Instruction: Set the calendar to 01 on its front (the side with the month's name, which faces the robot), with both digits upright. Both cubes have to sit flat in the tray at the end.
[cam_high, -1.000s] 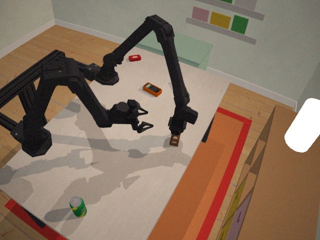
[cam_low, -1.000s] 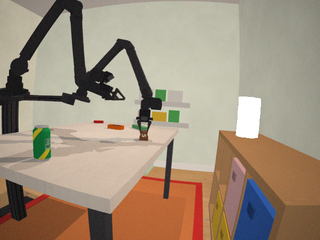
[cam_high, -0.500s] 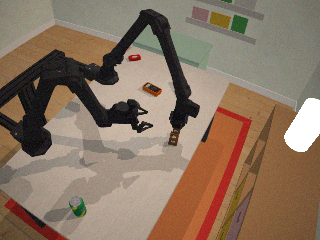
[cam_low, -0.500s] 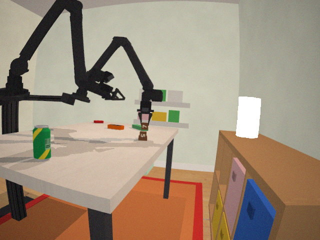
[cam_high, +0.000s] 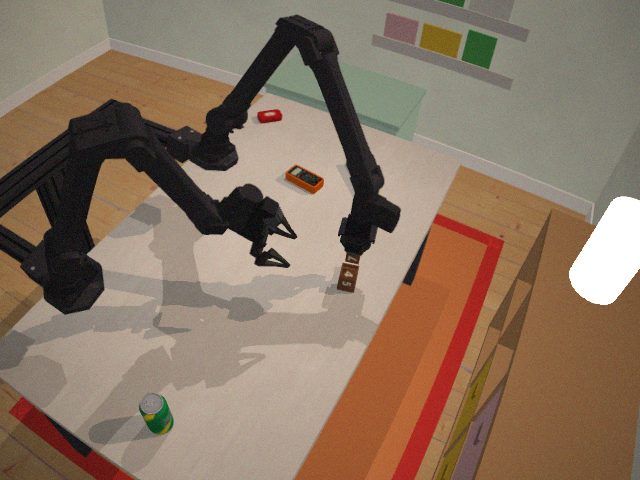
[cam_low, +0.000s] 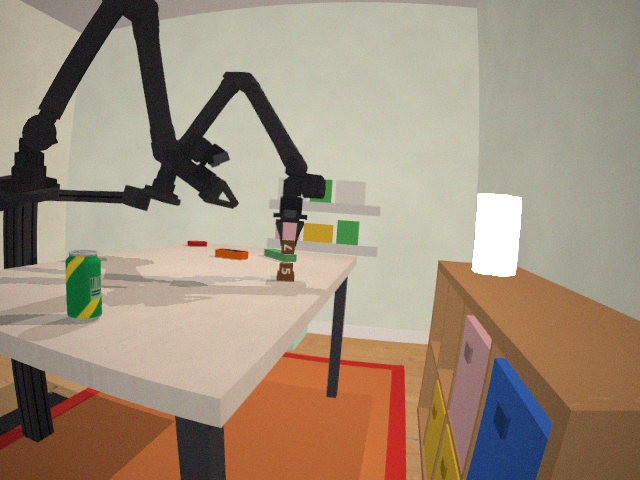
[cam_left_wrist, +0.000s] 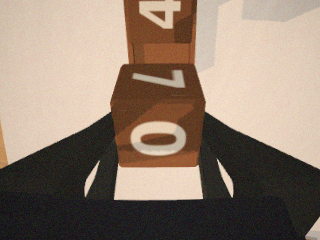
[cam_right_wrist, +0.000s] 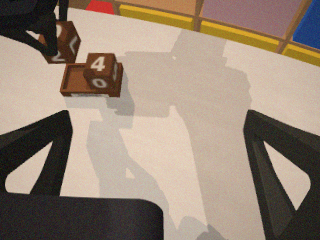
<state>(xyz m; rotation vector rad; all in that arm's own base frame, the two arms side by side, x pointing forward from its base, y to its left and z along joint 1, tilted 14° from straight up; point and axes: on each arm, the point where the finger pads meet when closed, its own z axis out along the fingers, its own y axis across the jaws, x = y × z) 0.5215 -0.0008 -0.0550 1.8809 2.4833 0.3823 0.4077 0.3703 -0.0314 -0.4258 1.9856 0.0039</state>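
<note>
My left gripper is now 100 mm above the brown tray and 20 mm to the left of it. The rest, counted from my left hand: red item (650 mm behind, 580 mm to the left, 90 mm below); brown number cube (10 mm below); orange multimeter (320 mm behind, 290 mm to the left, 90 mm below).
</note>
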